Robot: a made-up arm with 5 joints. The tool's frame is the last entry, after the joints. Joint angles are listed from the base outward. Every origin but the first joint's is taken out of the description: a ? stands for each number. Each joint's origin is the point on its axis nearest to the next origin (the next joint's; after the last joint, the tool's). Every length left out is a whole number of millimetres.
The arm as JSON. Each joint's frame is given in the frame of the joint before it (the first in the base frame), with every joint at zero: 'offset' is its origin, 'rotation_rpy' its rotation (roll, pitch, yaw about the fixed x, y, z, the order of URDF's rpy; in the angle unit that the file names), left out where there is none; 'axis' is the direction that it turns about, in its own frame. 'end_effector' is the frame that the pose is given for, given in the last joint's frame.
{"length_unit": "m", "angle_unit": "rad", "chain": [
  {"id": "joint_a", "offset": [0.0, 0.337, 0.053], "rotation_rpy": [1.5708, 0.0, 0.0], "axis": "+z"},
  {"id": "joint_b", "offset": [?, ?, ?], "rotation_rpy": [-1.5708, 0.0, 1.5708], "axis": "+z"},
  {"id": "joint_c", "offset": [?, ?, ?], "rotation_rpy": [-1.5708, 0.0, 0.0], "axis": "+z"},
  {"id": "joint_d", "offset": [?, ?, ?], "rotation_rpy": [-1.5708, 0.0, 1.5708], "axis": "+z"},
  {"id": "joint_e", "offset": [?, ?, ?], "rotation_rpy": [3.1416, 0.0, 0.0], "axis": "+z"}
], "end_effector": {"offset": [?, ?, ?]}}
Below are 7 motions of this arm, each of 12 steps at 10 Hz.
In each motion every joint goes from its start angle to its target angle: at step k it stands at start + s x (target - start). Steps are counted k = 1, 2, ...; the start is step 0. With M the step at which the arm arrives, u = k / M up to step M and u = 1 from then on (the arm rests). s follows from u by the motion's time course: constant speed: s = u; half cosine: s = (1 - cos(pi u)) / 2; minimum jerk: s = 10 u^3 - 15 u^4 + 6 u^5.
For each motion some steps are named. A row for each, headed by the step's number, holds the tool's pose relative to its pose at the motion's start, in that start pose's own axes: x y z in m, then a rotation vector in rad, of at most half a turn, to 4 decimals.
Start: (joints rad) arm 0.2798 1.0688 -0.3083 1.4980 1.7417
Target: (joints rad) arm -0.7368 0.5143 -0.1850 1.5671 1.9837
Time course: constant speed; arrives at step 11
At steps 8, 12:
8: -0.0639 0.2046 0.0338 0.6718 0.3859 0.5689
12: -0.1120 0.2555 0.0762 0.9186 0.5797 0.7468

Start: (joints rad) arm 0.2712 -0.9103 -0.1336 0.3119 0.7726
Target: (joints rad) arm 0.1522 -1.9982 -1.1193 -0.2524 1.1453
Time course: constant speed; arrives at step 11
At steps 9, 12:
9: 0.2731 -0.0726 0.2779 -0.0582 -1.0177 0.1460
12: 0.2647 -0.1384 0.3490 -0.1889 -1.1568 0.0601

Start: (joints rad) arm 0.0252 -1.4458 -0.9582 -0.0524 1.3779
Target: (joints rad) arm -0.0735 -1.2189 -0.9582 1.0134 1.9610
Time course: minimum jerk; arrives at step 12
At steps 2, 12:
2: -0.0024 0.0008 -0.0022 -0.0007 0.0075 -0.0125
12: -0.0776 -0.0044 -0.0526 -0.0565 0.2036 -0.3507

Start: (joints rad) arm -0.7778 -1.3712 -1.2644 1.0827 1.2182
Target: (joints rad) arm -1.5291 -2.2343 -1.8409 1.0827 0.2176
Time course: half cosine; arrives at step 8
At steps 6, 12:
6: -0.0574 -0.1562 -0.1425 -0.4610 -0.7791 -1.5581
12: -0.0386 -0.2025 -0.1718 -0.5136 -1.0273 -1.7512

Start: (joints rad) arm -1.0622 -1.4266 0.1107 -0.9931 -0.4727
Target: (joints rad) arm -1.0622 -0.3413 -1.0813 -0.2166 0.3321
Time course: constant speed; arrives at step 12
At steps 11, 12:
11: 0.1294 -0.0706 0.1957 -1.3223 -0.3788 0.4616
12: 0.1448 -0.0577 0.2055 -1.4182 -0.4022 0.5577

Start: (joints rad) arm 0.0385 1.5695 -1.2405 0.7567 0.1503
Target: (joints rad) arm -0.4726 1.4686 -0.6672 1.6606 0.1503
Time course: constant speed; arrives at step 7
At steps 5, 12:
5: -0.2301 0.0569 0.1918 -0.1253 0.5385 -0.5037
12: -0.2623 0.0731 0.3076 -0.2801 0.7180 -0.6417

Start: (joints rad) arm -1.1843 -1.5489 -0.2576 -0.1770 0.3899
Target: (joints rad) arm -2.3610 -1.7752 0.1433 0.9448 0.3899
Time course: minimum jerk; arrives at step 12
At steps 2, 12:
2: -0.0121 -0.0041 -0.0016 0.0056 0.0141 -0.0823
12: -0.0080 0.1360 0.0504 0.1592 0.2903 -2.2991

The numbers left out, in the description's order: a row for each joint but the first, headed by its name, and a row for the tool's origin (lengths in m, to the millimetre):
joint_b: 0.08 0.098 0.0
joint_c: 0.038 0.231 0.0
joint_d: -0.243 -0.068 0.0
joint_e: -0.099 0.012 0.0
tool: 0.073 -0.268 0.0

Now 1 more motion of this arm.
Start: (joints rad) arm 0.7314 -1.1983 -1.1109 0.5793 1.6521
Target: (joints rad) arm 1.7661 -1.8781 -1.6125 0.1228 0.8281
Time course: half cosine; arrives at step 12
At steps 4, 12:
4: 0.0387 -0.0162 0.1149 -0.0168 -0.3550 -0.1508
12: -0.0125 -0.0351 0.3483 0.3781 -1.2272 -0.7057

